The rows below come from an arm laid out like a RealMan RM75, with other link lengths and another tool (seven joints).
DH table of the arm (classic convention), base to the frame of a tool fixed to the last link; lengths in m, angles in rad. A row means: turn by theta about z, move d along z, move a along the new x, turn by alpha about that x. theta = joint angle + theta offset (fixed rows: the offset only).
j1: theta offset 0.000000, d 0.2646, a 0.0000, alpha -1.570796
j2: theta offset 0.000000, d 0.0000, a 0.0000, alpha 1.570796
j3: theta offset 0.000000, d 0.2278, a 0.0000, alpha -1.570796
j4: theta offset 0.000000, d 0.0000, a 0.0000, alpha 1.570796
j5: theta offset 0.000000, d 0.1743, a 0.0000, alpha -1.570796
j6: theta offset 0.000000, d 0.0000, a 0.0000, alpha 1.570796
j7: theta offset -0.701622, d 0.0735, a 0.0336, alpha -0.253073
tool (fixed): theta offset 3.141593, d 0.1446, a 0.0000, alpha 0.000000
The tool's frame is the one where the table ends.
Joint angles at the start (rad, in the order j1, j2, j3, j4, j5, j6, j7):
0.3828, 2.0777, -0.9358, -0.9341, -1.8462, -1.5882, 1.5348
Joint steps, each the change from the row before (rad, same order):
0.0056, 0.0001, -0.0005, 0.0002, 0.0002, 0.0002, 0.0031
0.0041, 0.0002, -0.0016, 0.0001, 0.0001, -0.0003, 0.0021
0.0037, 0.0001, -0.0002, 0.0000, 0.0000, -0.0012, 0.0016
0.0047, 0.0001, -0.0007, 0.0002, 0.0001, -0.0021, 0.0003
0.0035, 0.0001, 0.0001, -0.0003, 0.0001, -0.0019, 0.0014
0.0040, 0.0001, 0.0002, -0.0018, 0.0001, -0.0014, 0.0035
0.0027, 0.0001, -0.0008, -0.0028, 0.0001, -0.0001, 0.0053
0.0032, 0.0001, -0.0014, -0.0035, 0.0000, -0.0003, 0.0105
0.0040, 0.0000, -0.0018, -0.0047, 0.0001, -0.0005, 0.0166
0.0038, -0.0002, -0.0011, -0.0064, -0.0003, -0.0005, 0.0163
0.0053, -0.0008, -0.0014, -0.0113, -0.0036, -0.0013, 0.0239
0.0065, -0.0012, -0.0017, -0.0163, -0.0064, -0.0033, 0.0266
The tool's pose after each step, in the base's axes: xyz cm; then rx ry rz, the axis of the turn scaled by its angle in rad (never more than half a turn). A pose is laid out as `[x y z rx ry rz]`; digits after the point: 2 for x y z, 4 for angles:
[21.75 27.38 -3.35 0.4753 -2.7829 -0.1825]
[21.62 27.43 -3.38 0.4789 -2.7814 -0.1785]
[21.50 27.47 -3.39 0.4824 -2.7796 -0.1755]
[21.34 27.52 -3.41 0.4894 -2.7771 -0.1708]
[21.22 27.56 -3.41 0.4934 -2.7749 -0.1677]
[21.07 27.63 -3.39 0.4967 -2.7730 -0.1655]
[20.96 27.68 -3.37 0.4970 -2.7724 -0.1638]
[20.81 27.72 -3.36 0.4922 -2.7717 -0.1598]
[20.62 27.76 -3.33 0.4819 -2.7706 -0.1539]
[20.43 27.83 -3.26 0.4735 -2.7704 -0.1498]
[20.22 27.92 -3.14 0.4629 -2.7735 -0.1427]
[19.98 28.02 -2.98 0.4569 -2.7793 -0.1332]

